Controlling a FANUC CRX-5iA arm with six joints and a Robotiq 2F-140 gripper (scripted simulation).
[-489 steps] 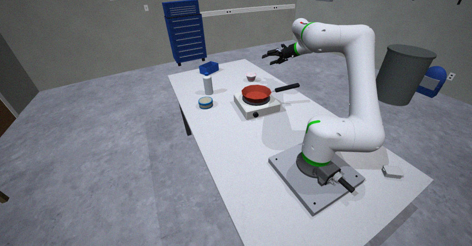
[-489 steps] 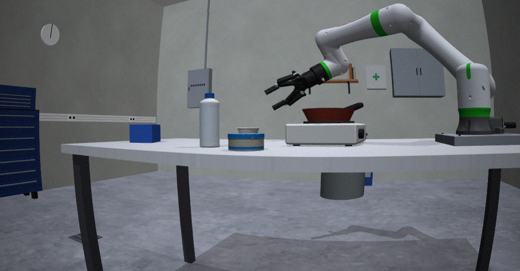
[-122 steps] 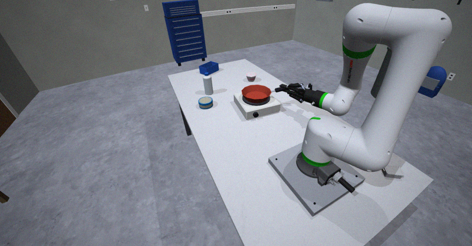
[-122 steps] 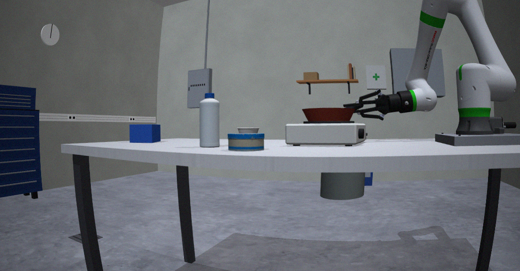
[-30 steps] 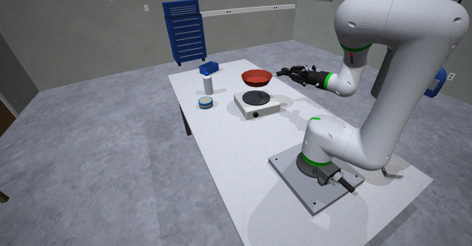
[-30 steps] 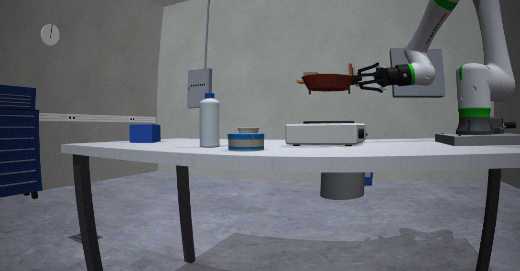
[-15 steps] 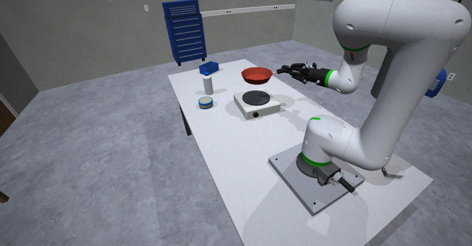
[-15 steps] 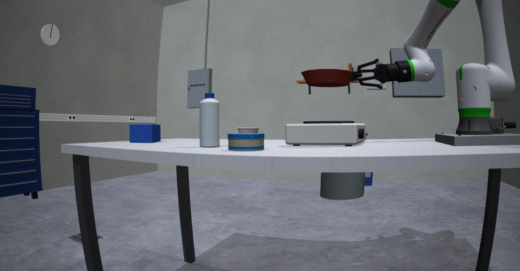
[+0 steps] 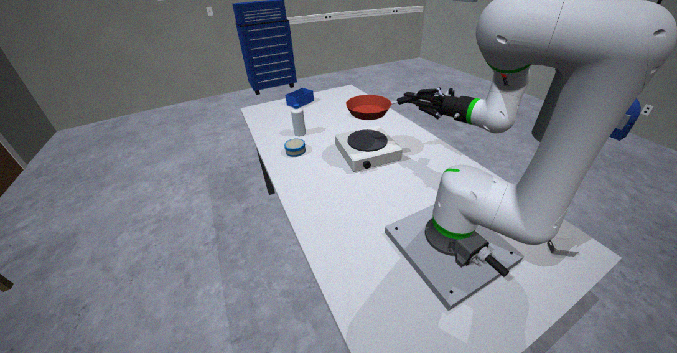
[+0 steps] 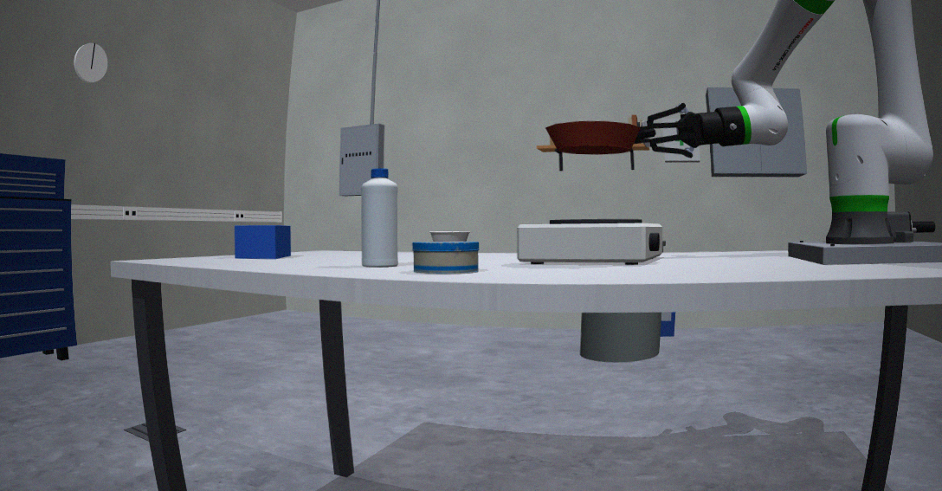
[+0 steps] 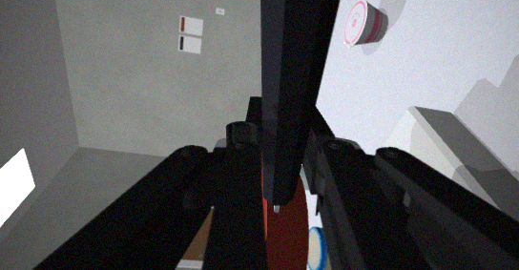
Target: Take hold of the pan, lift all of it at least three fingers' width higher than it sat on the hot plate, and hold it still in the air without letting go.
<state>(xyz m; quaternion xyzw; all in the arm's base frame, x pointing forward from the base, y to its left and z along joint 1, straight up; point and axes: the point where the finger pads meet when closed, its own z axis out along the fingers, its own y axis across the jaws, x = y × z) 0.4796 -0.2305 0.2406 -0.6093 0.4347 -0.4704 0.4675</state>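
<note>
The red pan lies 5 cm ahead of my hand, 11 cm to the left of it and 3 cm below it. The rest, counted from my hand: white bottle (43 cm ahead, 37 cm to the left, 19 cm below); round blue tin (28 cm ahead, 46 cm to the left, 25 cm below); white hot plate (6 cm ahead, 17 cm to the left, 23 cm below).
</note>
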